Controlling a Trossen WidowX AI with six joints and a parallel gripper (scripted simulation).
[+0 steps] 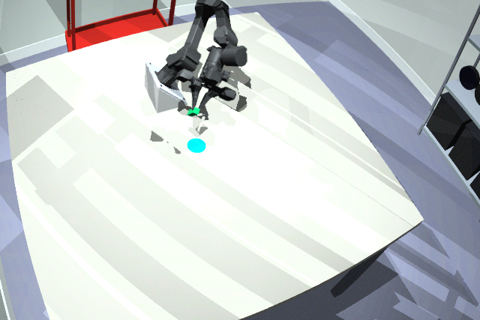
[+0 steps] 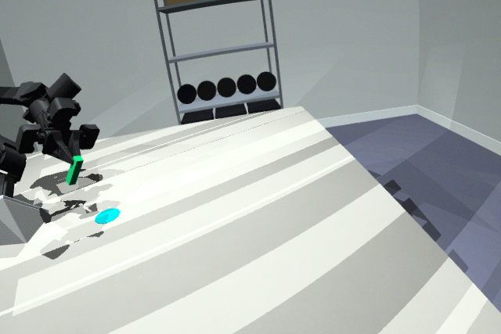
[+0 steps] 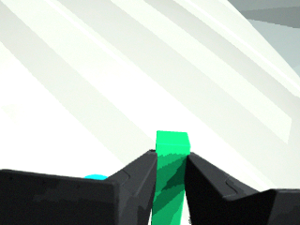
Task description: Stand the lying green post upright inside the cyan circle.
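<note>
The cyan circle lies 14 cm below my gripper tip, 2 cm ahead of it and 1 cm to the left of it. Round my gripper tip: green post 2 cm below, 1 cm behind.
</note>
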